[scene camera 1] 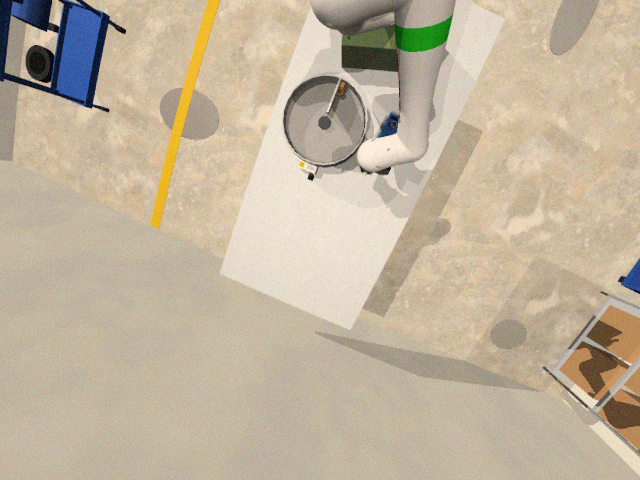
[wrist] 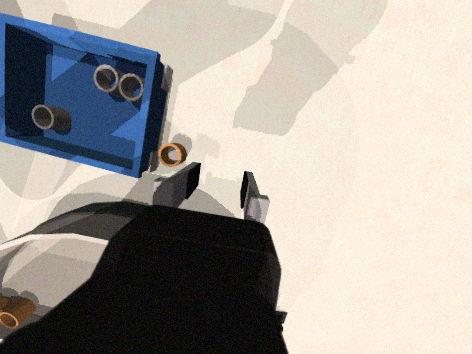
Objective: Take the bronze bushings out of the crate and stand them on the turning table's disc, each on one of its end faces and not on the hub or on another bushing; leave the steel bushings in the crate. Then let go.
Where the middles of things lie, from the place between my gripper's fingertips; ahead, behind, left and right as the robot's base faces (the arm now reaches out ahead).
My hand is 190 mm past the blue crate [wrist: 54, 66], 60 mm to the right of it and 80 mm above it. The rest, counted from my hand: grey turning table disc [scene camera 1: 318, 137] (150 mm behind, 300 mm to the right, 50 mm below).
